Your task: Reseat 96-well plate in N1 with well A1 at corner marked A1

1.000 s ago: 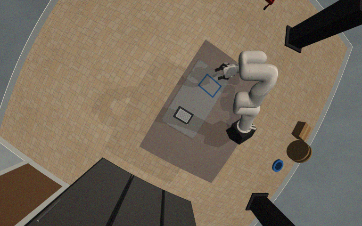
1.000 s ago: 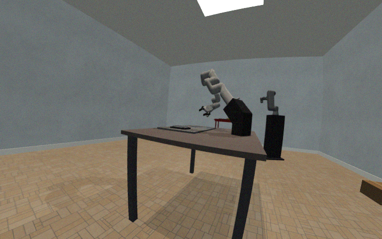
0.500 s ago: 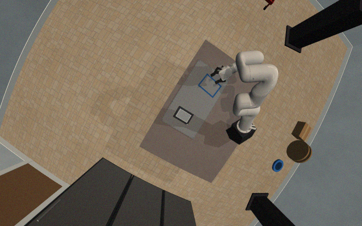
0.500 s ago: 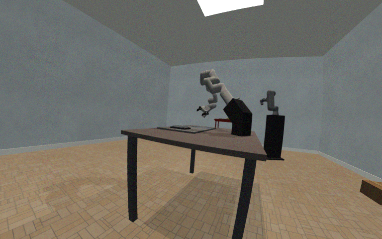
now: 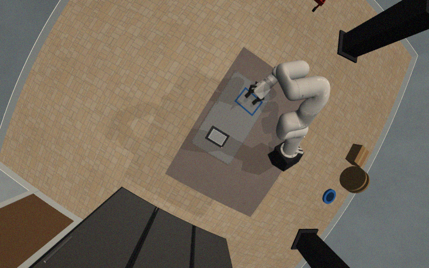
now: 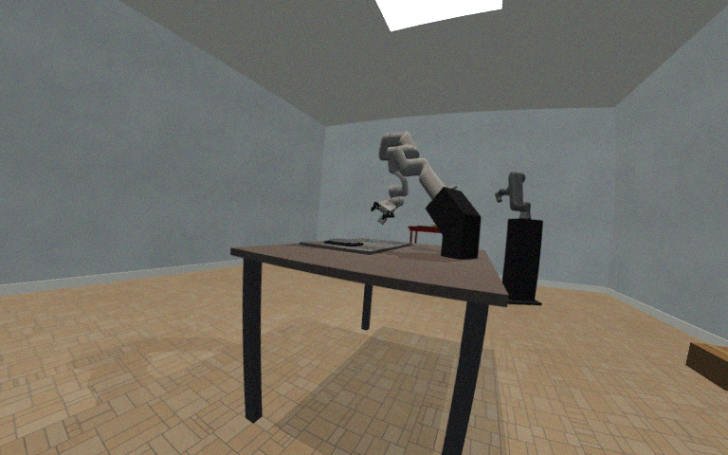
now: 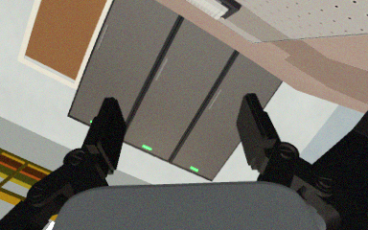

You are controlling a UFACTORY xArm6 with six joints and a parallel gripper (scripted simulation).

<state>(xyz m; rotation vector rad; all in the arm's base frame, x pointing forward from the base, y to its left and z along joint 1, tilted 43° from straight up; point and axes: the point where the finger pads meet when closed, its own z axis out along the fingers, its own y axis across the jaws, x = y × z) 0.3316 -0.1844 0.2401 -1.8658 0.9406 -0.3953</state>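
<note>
Right now my hand is 320 mm to the right of the 96-well plate, 170 mm above it and 150 mm short of it. Also, from my hand: dark plate nest N1: 320 mm to the left, 180 mm below, 150 mm ahead; A1 corner mark: 390 mm to the left, 170 mm below, 100 mm ahead.
</note>
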